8 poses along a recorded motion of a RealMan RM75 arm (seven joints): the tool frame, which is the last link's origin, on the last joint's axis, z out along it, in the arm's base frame.
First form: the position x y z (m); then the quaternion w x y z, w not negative.
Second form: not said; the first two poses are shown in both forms.
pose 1, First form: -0.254 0.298 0.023 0.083 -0.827 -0.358 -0.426
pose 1, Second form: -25.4 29.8 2.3 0.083 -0.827 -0.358 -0.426
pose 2, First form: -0.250 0.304 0.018 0.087 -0.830 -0.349 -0.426
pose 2, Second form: -25.0 30.4 1.8 0.087 -0.830 -0.349 -0.426
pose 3, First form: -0.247 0.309 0.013 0.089 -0.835 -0.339 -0.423
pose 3, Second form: -24.7 30.9 1.3 0.089 -0.835 -0.339 -0.423
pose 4, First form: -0.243 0.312 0.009 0.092 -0.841 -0.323 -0.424
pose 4, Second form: -24.3 31.2 0.9 0.092 -0.841 -0.323 -0.424
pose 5, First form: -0.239 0.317 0.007 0.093 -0.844 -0.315 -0.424
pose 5, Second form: -23.9 31.7 0.7 0.093 -0.844 -0.315 -0.424
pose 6, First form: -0.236 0.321 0.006 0.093 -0.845 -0.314 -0.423
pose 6, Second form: -23.6 32.1 0.6 0.093 -0.845 -0.314 -0.423
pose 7, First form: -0.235 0.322 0.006 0.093 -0.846 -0.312 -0.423
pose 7, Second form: -23.5 32.2 0.6 0.093 -0.846 -0.312 -0.423
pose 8, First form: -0.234 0.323 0.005 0.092 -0.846 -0.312 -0.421
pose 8, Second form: -23.4 32.3 0.5 0.092 -0.846 -0.312 -0.421
